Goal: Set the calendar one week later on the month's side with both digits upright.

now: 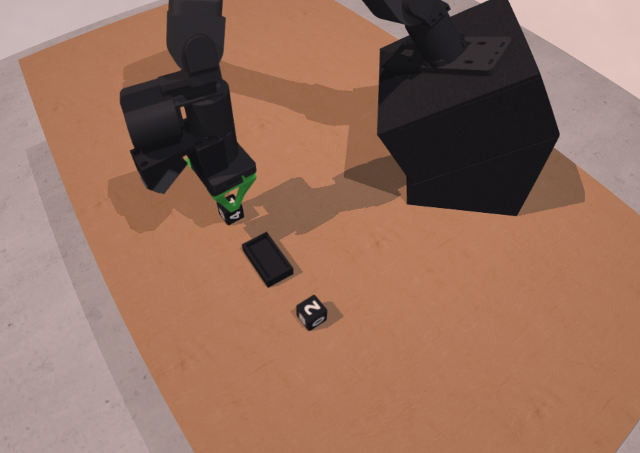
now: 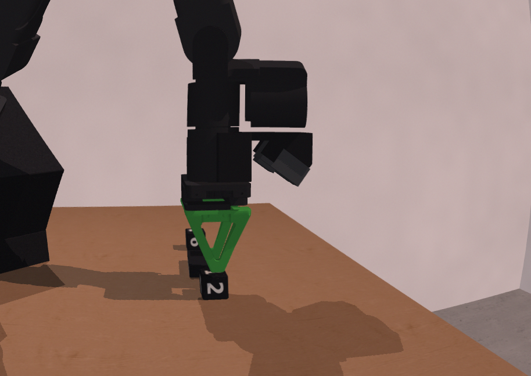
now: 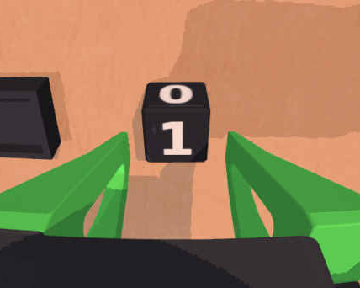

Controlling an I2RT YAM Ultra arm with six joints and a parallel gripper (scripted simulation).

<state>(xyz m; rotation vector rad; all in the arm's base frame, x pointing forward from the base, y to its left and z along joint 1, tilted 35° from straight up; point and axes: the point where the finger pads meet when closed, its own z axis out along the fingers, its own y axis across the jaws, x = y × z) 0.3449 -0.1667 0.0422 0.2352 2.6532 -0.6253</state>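
Right now my hand is 10 cm to the right of the black tray, 4 cm above it and 2 cm short of it.
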